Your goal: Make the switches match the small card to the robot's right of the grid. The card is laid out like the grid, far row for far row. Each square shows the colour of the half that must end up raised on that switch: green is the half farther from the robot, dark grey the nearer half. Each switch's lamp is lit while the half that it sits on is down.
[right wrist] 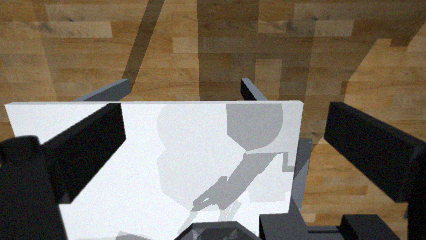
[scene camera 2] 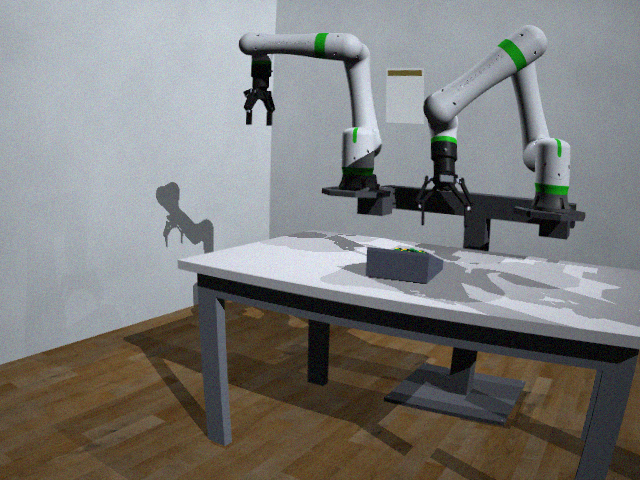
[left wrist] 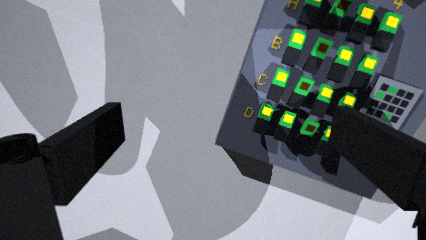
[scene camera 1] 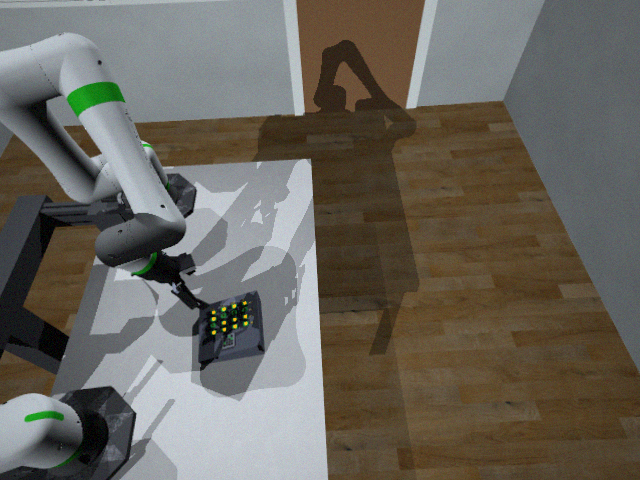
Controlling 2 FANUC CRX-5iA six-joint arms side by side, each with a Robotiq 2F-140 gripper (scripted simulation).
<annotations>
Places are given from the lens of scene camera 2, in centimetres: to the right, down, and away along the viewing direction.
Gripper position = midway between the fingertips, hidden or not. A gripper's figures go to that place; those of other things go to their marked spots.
left gripper (scene camera 2: 444,225): 41, -5, 177
right gripper (scene camera 2: 259,125): -27, -51, 240
mounting beam (scene camera 2: 445,202): 56, -17, 237
</annotations>
